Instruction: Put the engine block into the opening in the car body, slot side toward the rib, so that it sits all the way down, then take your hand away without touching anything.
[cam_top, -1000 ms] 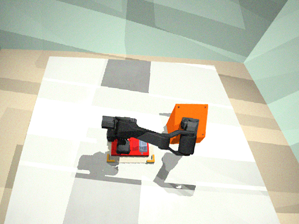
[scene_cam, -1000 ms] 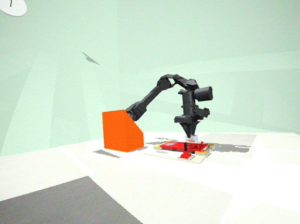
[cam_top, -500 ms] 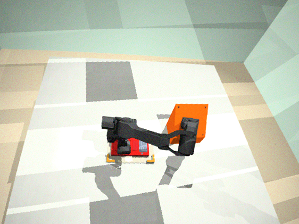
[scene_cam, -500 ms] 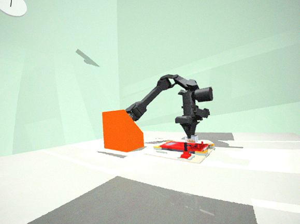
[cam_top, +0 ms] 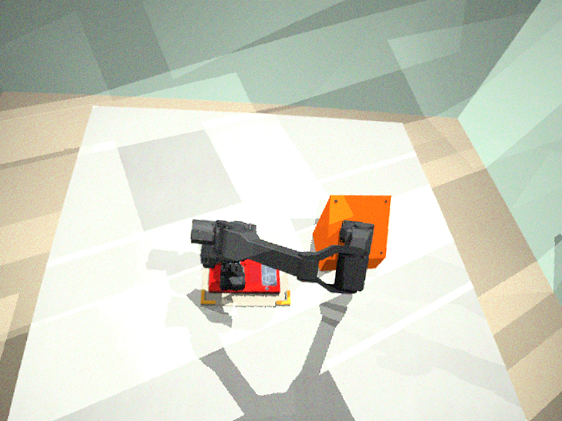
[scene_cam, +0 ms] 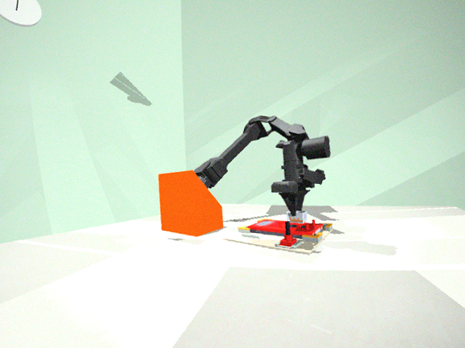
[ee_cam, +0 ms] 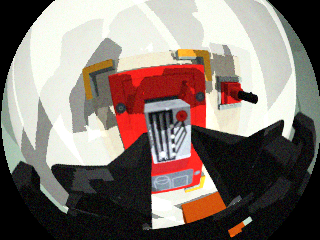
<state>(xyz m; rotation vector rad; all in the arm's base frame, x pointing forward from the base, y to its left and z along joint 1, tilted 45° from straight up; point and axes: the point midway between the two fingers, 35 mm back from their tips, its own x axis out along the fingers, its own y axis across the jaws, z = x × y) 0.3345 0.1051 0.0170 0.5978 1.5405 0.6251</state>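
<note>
My gripper tip is 110 mm to the left of the black post, 20 mm short of it and 20 mm above it. Also, from my gripper tip: engine block: 10 mm below.
</note>
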